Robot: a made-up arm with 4 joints. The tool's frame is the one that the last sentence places.
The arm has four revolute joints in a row. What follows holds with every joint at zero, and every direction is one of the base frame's.
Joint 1 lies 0.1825 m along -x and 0.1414 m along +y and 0.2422 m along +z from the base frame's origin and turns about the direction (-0.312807, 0.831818, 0.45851), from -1.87 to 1.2 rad.
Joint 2 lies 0.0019 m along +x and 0.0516 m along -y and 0.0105 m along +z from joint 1 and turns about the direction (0.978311, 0.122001, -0.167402), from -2.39 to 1.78 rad.
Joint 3 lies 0.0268 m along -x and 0.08 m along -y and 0.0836 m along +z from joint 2 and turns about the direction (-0.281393, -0.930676, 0.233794), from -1.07 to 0.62 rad.
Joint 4 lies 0.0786 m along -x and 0.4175 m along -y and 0.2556 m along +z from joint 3 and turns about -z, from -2.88 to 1.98 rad.
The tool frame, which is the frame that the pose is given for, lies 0.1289 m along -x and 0.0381 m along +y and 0.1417 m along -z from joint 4; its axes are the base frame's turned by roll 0, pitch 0 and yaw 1.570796 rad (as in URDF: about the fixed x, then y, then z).
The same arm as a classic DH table. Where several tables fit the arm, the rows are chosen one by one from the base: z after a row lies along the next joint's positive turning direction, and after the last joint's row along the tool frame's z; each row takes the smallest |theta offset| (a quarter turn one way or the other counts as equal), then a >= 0, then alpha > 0; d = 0 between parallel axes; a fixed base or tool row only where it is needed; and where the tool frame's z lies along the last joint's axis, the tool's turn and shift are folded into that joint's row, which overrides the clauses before.
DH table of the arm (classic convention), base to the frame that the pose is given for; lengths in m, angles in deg. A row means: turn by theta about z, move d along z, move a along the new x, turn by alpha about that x. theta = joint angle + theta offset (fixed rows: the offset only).
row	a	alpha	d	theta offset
base (fixed)	-0.1211	-62.71	0.1408	20.61
joint 1	0.031	-106.34	0.1773	-87.42
joint 2	0.0612	-115.34	-0.0265	-36.26
joint 3	0.0456	103.52	0.5325	-85.6
joint 4	-0.1344	180	0	-0.36
tool (fixed)	0	0	0.0123	106.47
Joint limits (deg, base to tool): -107.14..68.75 -136.94..101.99 -61.31..35.52 -165.01..113.45

